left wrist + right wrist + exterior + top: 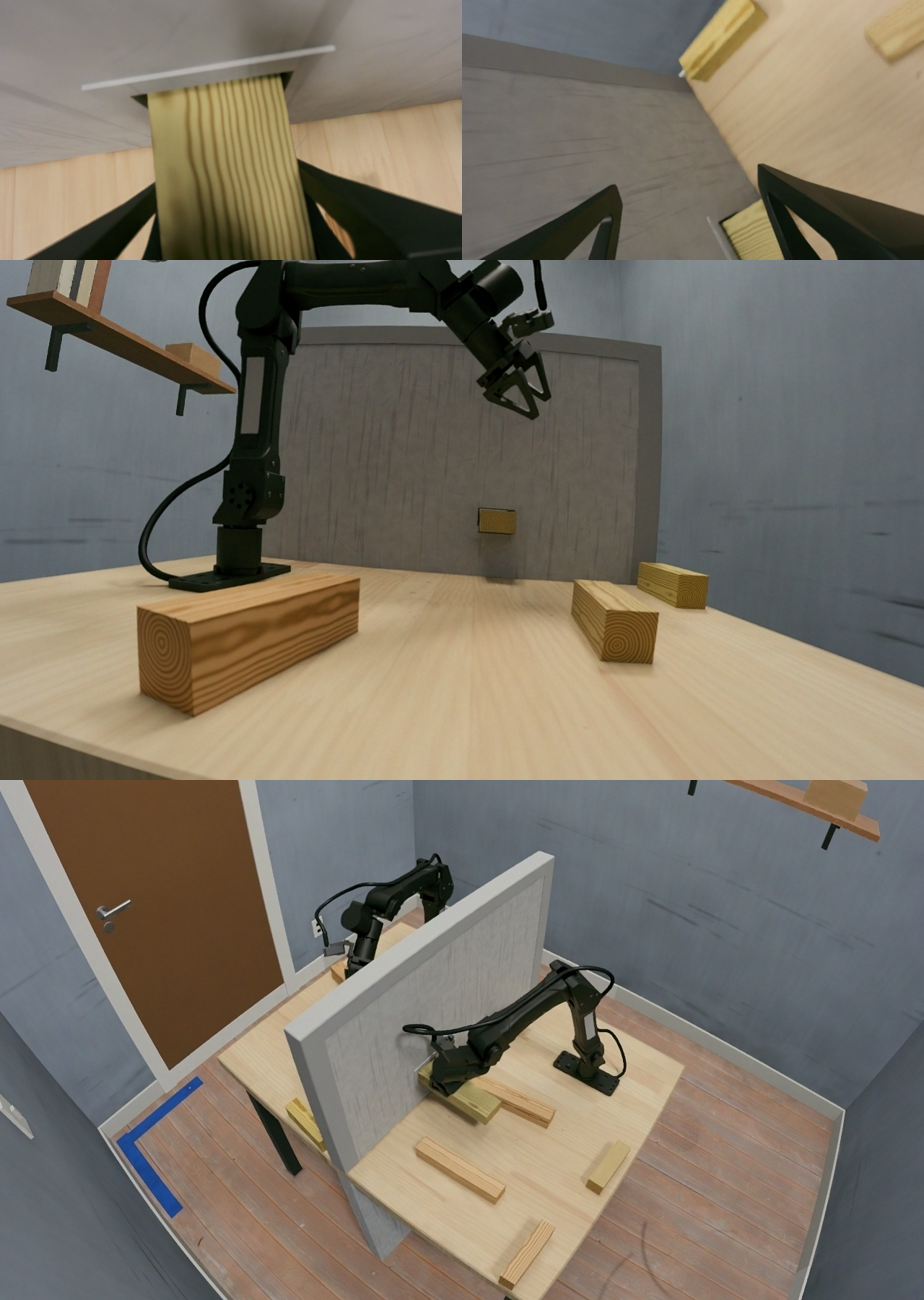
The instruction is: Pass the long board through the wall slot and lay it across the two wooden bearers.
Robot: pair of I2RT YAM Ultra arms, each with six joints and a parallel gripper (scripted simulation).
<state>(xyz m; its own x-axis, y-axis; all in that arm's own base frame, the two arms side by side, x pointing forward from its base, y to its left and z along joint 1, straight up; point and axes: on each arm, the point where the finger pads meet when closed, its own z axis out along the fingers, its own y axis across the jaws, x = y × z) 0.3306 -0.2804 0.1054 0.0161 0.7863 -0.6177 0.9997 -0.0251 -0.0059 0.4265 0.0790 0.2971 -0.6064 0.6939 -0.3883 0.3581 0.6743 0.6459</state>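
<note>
The long pale board lies right at my left hand. Also, from my left hand: wooden bearer (130 mm ahead, 190 mm to the left, 80 mm below); then thick block (140 mm behind, 560 mm to the right, 80 mm below).
</note>
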